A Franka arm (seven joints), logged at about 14 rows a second.
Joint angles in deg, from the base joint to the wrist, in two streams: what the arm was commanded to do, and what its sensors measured. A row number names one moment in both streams.
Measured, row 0:
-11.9 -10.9 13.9 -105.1 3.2 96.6 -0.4
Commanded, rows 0 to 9:
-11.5 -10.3 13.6 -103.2 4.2 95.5 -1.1
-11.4 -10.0 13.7 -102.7 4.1 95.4 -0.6
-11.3 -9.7 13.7 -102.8 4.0 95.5 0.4
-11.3 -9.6 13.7 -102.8 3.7 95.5 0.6
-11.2 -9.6 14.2 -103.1 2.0 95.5 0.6
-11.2 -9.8 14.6 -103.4 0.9 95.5 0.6
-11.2 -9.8 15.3 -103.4 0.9 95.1 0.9
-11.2 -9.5 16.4 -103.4 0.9 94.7 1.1
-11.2 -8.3 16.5 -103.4 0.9 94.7 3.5
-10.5 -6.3 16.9 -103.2 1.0 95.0 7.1
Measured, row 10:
-11.7 -9.6 16.3 -104.6 2.1 95.6 1.9
